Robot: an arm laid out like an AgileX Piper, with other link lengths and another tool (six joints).
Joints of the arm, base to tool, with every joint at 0 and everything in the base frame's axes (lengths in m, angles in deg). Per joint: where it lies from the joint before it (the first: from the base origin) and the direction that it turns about. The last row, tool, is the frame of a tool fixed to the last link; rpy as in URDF.
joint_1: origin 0 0 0.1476 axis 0 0 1
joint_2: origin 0 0 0 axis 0 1 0
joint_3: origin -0.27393 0 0.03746 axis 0 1 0
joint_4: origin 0.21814 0 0.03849 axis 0.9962 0 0.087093
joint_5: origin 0 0 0 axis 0 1 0
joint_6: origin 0.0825 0 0.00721 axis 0.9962 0 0.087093
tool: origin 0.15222 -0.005 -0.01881 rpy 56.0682 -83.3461 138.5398
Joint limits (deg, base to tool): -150..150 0..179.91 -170..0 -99.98..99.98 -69.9..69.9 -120..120
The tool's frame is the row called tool.
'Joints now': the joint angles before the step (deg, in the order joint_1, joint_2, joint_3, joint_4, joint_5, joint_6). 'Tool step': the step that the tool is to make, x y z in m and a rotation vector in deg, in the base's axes. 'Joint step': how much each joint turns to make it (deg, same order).
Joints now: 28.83, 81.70, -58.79, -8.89, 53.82, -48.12
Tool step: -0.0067, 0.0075, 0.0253, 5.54, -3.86, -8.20
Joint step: 2.28, -4.37, -1.49, -1.16, 1.27, 11.42
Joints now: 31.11, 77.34, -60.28, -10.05, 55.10, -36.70
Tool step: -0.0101, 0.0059, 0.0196, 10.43, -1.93, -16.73
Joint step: 0.84, -3.71, -1.44, -0.40, 0.89, 19.55
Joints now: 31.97, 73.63, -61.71, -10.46, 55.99, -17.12
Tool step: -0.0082, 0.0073, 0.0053, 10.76, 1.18, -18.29
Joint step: 0.01, -1.25, -0.69, -0.06, 0.40, 20.95
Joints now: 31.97, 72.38, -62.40, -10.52, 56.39, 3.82
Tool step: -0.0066, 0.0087, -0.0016, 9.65, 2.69, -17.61
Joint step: 0.01, -0.13, 0.01, -0.09, 0.41, 20.30
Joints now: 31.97, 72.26, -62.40, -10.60, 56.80, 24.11
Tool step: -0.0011, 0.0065, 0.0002, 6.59, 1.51, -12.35
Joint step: 0.00, 0.01, -0.01, -0.41, 0.04, 14.30
